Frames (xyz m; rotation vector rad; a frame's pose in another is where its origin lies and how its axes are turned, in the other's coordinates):
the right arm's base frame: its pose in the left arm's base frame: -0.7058 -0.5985 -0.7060 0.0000 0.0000 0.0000
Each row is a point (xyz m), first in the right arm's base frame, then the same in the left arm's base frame.
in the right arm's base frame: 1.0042 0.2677 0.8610
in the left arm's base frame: 0.2984 -0.3308 0.1550
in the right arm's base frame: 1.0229 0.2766 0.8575
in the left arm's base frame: 0.3171 -0.3219 0.1515
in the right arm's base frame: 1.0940 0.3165 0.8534
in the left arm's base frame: 0.3882 -0.2820 0.1474
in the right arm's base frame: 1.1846 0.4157 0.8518
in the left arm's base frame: 0.4788 -0.1828 0.1458
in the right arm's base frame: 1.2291 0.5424 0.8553
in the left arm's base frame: 0.5233 -0.0561 0.1493
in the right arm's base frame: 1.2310 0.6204 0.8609
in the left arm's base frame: 0.5252 0.0219 0.1549
